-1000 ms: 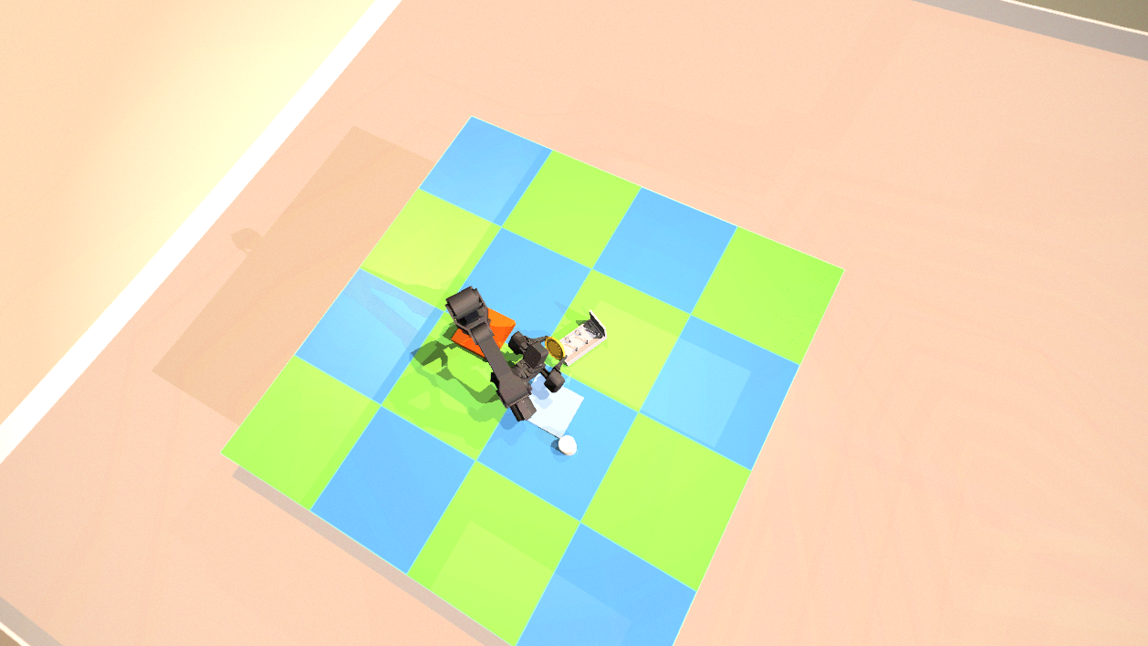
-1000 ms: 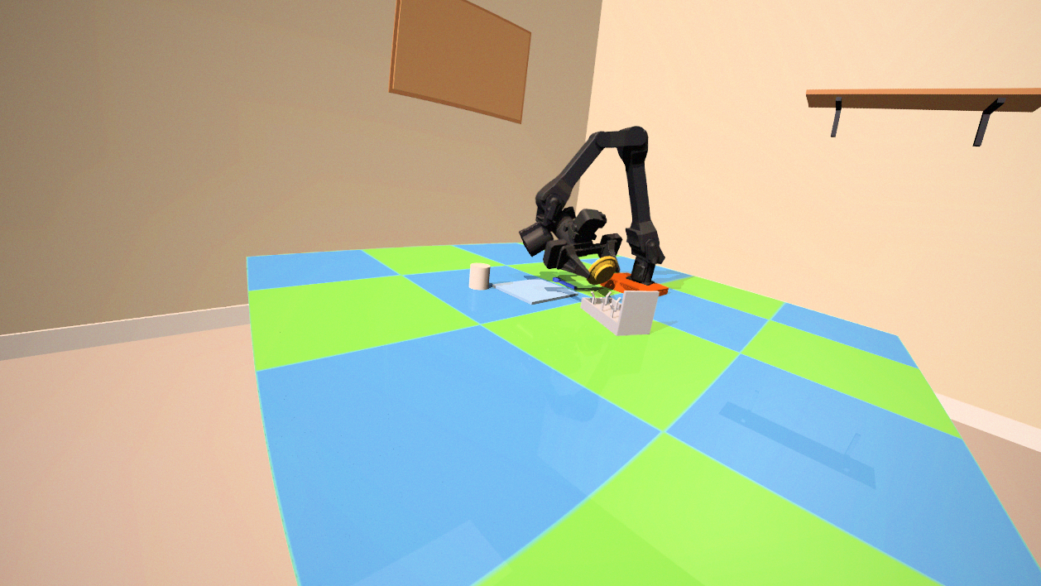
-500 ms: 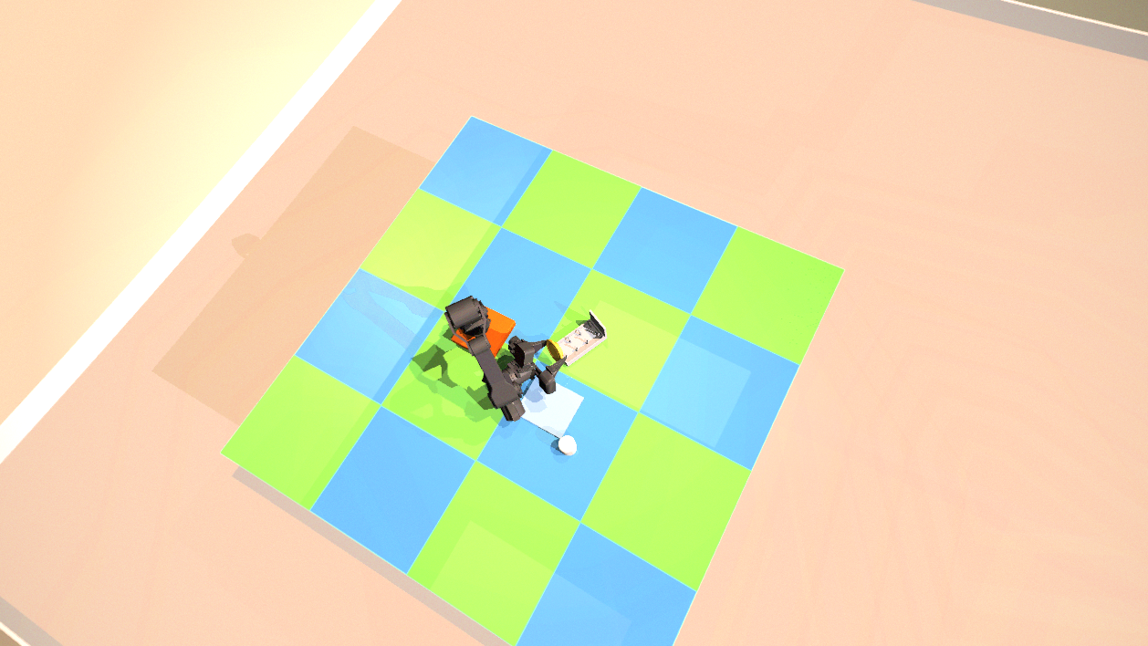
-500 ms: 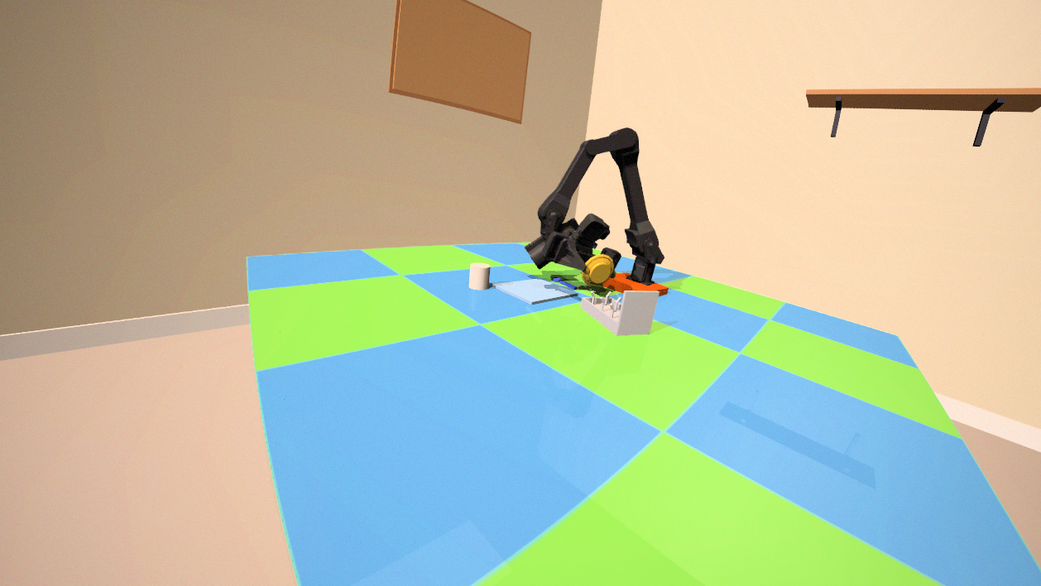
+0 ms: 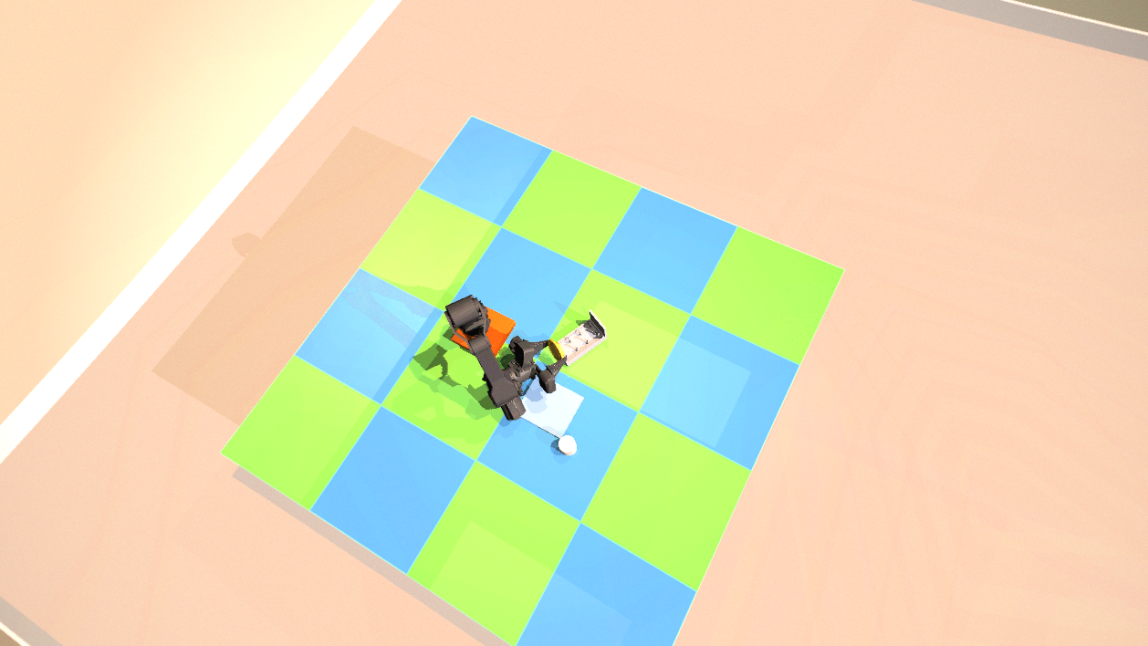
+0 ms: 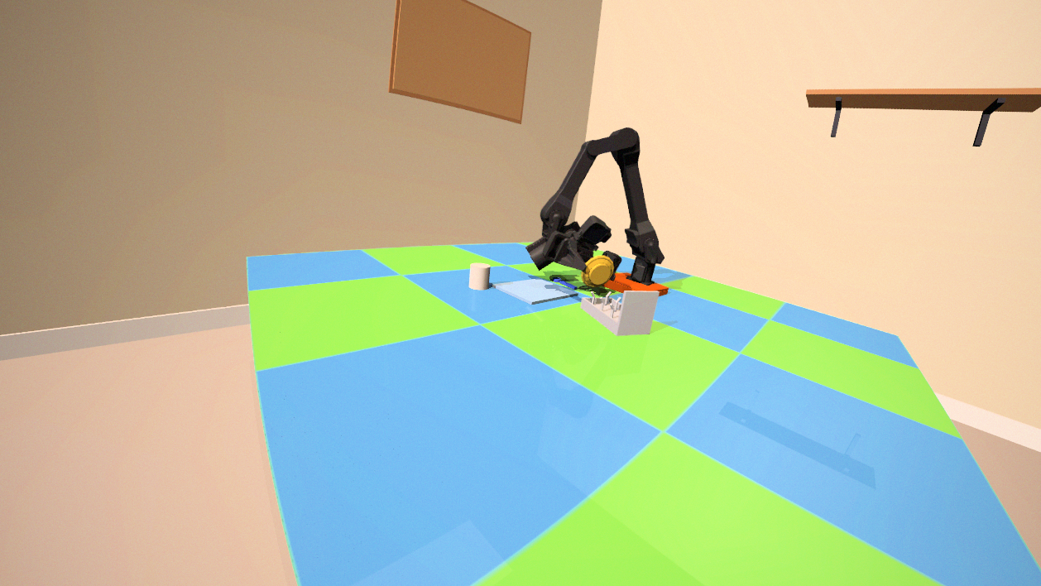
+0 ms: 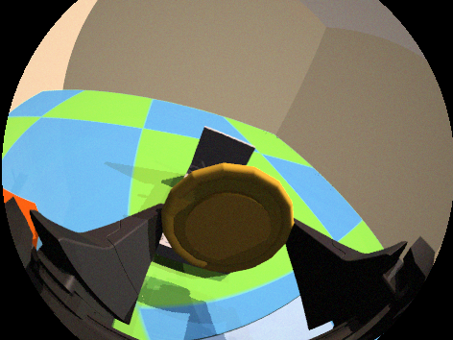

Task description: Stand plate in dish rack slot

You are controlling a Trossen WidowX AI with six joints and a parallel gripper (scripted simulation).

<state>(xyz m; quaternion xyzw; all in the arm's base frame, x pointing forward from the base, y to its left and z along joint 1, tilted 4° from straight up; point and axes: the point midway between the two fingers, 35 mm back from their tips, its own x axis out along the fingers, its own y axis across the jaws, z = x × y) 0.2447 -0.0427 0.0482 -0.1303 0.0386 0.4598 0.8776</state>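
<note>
Right now the grey dish rack is 6 cm to the left of my gripper tip, 5 cm below it and 4 cm ahead of it. From my gripper tip the other things lie so: blue spoon 14 cm to the right, 10 cm behind, 7 cm below; yellow plate 1 cm to the right; white cup 23 cm to the right, 10 cm ahead, 5 cm below.
</note>
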